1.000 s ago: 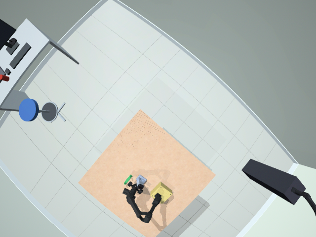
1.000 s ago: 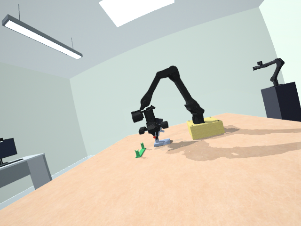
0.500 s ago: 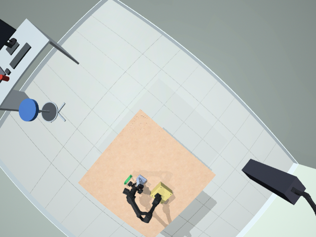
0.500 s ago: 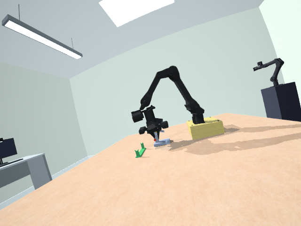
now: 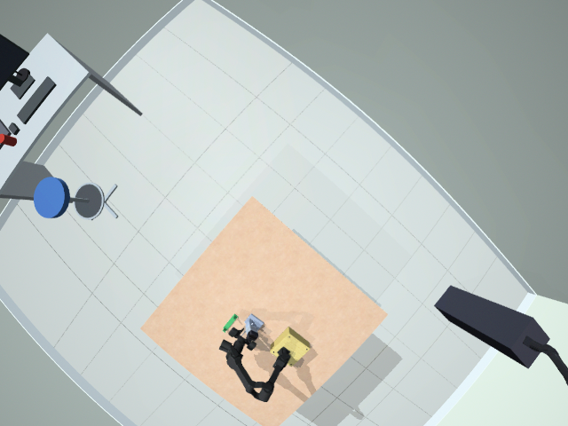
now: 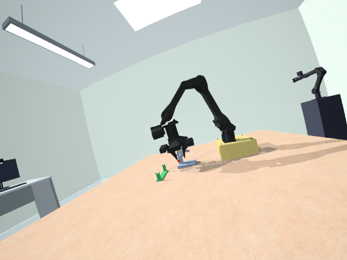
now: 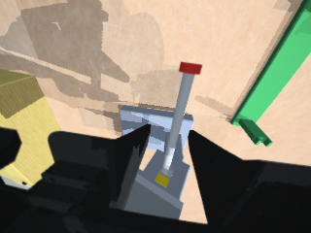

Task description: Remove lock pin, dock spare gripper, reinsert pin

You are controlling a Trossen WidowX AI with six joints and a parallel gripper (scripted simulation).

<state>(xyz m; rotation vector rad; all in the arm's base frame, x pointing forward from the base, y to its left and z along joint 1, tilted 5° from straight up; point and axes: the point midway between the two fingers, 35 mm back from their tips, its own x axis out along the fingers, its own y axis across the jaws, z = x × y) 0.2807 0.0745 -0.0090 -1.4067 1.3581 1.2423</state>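
My gripper tip is 50 mm to the left of the mount and 10 mm above it. Also, from my gripper tip: spare gripper: 10 mm behind, 50 mm to the right, 70 mm above; green stand: 100 mm ahead, 60 mm to the left, 30 mm below.
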